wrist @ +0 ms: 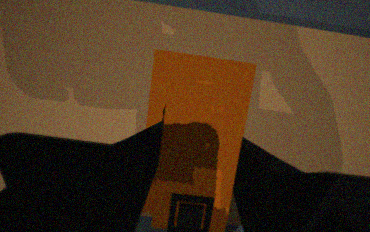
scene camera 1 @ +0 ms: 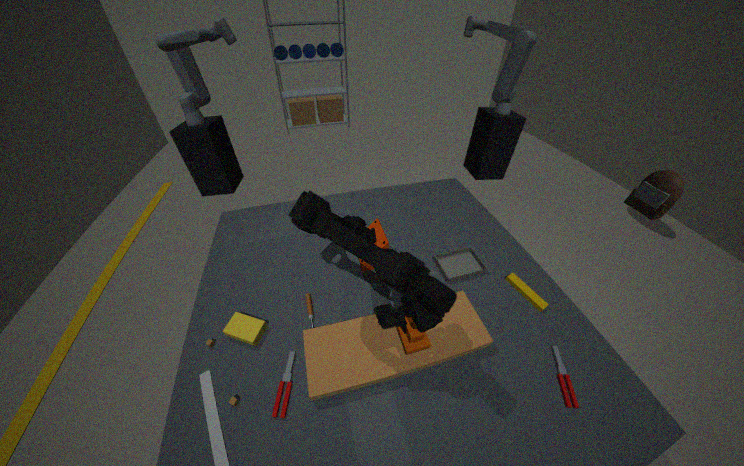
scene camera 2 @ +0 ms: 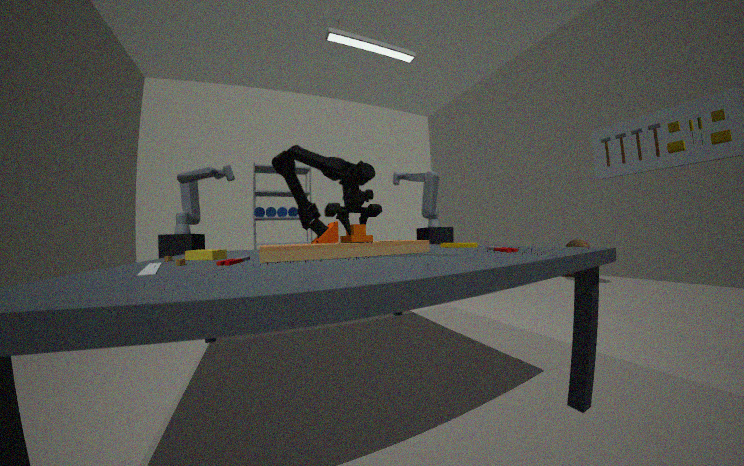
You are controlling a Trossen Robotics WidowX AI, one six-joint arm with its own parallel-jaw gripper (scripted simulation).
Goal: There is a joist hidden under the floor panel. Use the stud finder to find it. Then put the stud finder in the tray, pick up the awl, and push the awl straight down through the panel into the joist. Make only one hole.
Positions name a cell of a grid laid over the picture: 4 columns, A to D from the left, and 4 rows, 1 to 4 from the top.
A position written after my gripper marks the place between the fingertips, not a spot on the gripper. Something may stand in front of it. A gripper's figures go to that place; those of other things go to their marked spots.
Labels:
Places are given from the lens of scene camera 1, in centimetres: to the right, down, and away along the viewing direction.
my gripper (scene camera 1: C3): 11, 27, 63
orange stud finder (scene camera 1: C3): 11, 29, 61
yellow block (scene camera 1: B3): -39, 29, 66
The marked spots on the orange stud finder and the yellow block are 51 cm apart.

